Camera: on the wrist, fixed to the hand. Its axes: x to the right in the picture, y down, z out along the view.
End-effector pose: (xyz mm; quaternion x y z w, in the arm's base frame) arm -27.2 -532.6 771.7 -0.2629 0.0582 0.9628 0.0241
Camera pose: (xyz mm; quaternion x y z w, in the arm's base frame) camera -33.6 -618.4 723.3 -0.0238 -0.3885 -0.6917 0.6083
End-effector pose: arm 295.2 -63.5 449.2 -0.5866 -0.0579 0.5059 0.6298
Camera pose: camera 295.7 -92.6 354.9 -0.2417 0.3629 0.8862 0.1564
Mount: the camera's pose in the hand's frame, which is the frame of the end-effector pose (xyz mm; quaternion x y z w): 28.8 80.8 -48.9 0.1744 -0.1600 0.7059 0.6677
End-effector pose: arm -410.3 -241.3 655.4 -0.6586 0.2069 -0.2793 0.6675
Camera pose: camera -411.8 -299.1 575.4 -0.2219 0.4475 0.3539 0.7907
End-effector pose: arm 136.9 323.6 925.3 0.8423 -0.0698 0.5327 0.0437
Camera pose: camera 92.2 249.1 972.2 -0.6059 0.5552 -0.2639 0.5049
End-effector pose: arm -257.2 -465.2 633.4 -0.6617 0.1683 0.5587 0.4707
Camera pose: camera -280.1 -536.5 569.1 -0.1515 0.6016 0.7818 0.0622
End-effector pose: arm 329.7 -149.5 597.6 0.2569 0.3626 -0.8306 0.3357
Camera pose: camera 380.3 -163.7 514.0 0.3531 -0.1378 -0.4219 0.8236
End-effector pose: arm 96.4 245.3 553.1 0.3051 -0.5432 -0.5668 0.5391
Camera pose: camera 157.8 218.0 625.4 -0.1764 -0.7631 0.0480 0.6199
